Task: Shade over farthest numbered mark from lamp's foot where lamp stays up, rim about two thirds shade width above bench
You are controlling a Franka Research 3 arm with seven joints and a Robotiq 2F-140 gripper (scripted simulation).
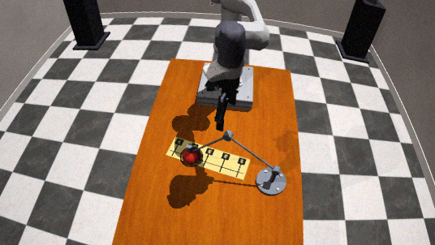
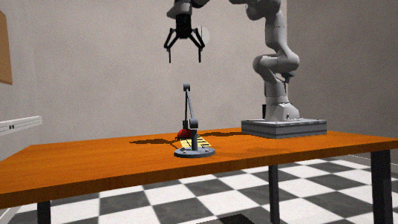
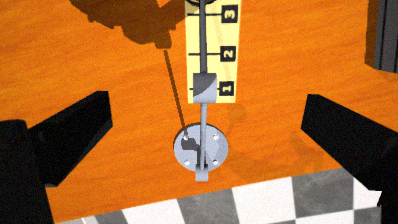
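Right now the yellow numbered strip is 41 cm below my hand, 8 cm to the right of it and 5 cm behind it. The rest, counted from my hand: round grey foot (38 cm below, 26 cm to the left, 6 cm ahead).
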